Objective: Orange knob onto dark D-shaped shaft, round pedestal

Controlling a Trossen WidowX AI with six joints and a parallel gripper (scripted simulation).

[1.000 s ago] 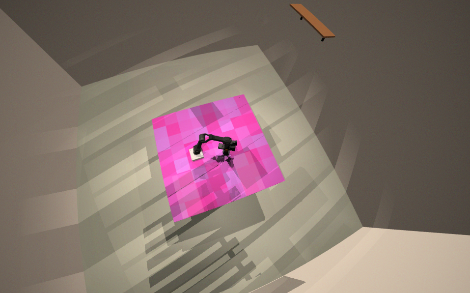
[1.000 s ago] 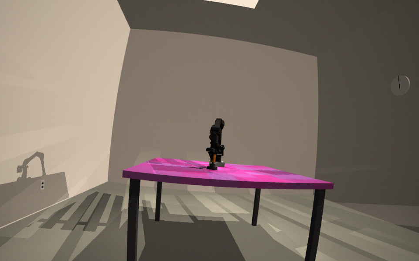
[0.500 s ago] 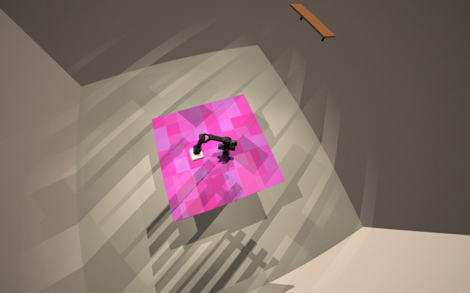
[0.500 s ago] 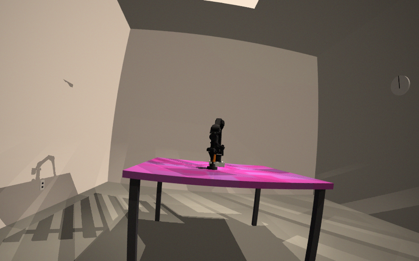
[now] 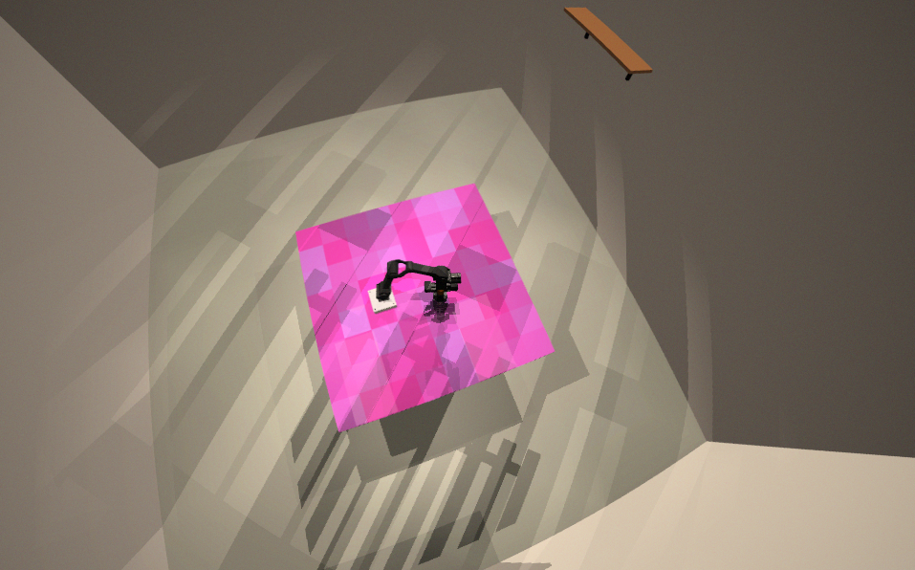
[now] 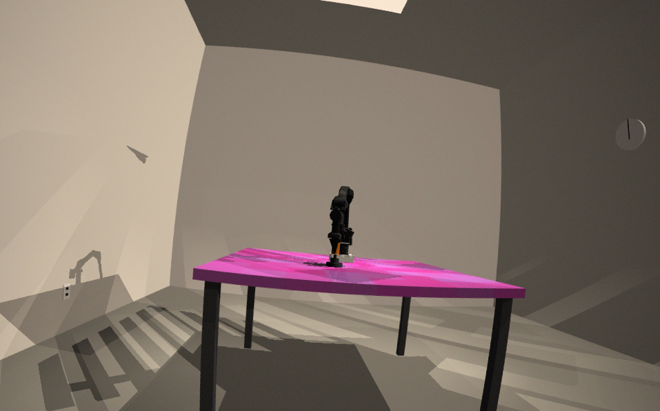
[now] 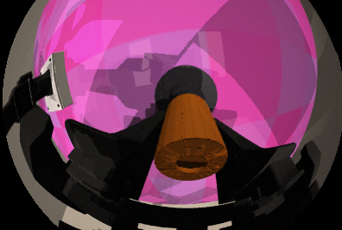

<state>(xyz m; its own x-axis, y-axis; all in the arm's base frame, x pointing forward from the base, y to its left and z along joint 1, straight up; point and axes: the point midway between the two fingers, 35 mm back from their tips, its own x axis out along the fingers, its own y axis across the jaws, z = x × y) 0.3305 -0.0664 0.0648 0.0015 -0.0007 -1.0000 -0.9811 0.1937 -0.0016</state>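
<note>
The orange knob lies 20 mm above my gripper tip. From my gripper tip the other things lie so: dark round pedestal (40 mm below).
</note>
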